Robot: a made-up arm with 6 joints.
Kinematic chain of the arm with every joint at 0, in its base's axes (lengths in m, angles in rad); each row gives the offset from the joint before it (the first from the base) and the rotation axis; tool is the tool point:
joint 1: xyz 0 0 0.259 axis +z
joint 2: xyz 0 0 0 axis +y
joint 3: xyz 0 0 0.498 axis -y
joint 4: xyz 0 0 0 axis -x
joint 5: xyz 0.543 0 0 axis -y
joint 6: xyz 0 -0.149 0 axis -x
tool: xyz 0 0 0
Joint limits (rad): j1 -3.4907..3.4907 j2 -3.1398..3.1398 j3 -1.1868..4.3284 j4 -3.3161..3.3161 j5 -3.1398..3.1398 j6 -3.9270..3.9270
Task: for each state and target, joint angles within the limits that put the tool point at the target. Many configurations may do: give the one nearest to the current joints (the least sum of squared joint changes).
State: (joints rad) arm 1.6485 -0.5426 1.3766 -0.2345 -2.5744 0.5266
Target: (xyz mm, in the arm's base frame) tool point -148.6 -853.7 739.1
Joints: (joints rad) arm 1.2257 -0.6967 2.2608 0.0081 -2.5744 0.5266
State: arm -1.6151 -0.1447 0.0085 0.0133 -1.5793 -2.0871
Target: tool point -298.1 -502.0 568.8
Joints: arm -1.8489 0.1088 -0.2261 -0.0483 -1.5793 -2.0871
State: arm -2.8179 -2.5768 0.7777 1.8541 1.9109 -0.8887
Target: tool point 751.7 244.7 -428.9
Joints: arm -2.7807 -2.4515 1.0015 1.8184 1.9109 -0.8887
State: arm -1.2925 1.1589 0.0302 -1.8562 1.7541 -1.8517
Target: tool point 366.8 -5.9 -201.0
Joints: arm -0.2467 1.4088 -0.1827 -2.1686 1.7541 -1.8517
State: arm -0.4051 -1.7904 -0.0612 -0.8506 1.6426 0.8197
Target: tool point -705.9 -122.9 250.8
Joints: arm 0.0193 -2.4715 0.0906 -0.7478 1.6426 0.8197
